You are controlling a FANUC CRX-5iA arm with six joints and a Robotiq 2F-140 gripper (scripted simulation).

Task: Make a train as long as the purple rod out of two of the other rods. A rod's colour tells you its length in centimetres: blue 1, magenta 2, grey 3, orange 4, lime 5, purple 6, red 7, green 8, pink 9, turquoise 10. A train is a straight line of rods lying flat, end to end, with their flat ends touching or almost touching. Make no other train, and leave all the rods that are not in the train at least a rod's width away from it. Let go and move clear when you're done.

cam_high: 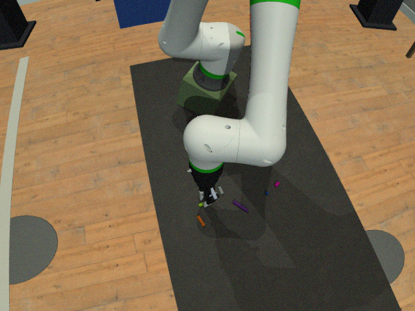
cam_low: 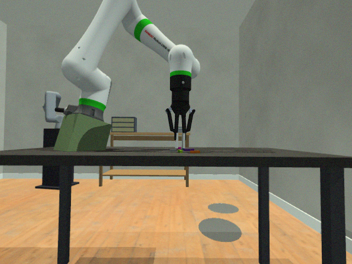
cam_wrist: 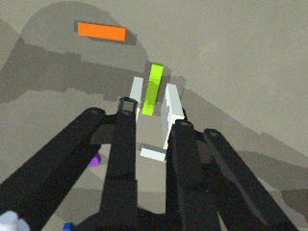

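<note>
My gripper is now 50 mm above the lime rod. From my hand the other things lie so: orange rod (70 mm ahead, 20 mm to the right, 50 mm below); grey rod (50 mm behind, 60 mm to the left, 50 mm below); purple rod (20 mm ahead, 120 mm to the left, 50 mm below).
</note>
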